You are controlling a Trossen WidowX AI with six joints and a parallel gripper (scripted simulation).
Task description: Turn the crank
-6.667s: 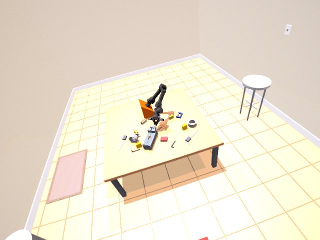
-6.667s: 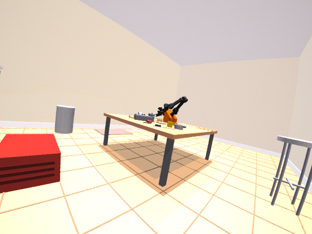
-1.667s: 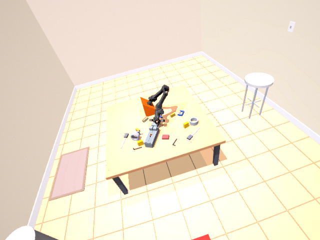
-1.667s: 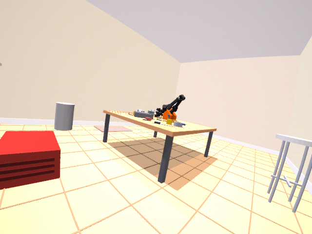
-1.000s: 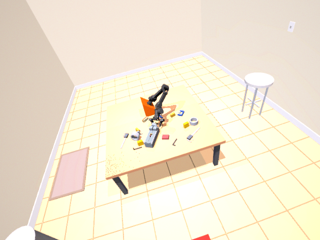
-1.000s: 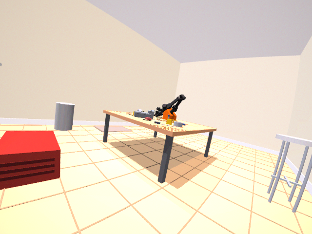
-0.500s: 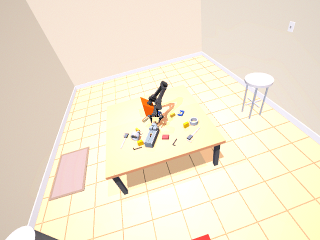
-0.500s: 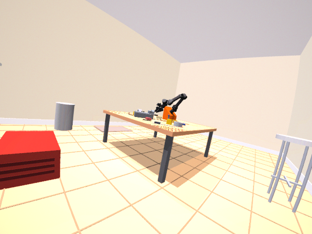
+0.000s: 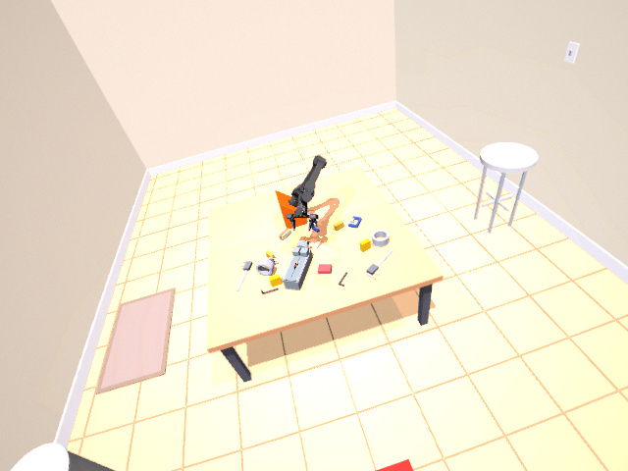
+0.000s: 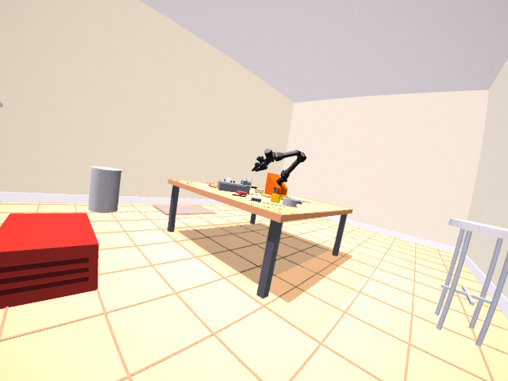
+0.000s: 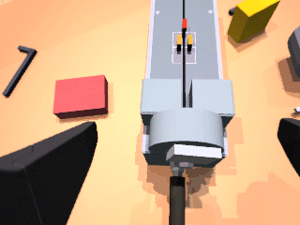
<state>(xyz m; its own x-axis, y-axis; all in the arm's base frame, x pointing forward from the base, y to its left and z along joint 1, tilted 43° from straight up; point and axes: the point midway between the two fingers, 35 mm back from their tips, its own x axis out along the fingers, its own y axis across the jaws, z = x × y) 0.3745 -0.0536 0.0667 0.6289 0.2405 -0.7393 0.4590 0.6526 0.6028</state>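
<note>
Now: the dark crank handle 140 mm below my gripper tip, 30 mm behind it and 10 mm to the left of it. Round my gripper tip: red pointer: 150 mm ahead, 120 mm below, 100 mm to the right; red block: 190 mm below, 170 mm ahead, 70 mm to the left.
</note>
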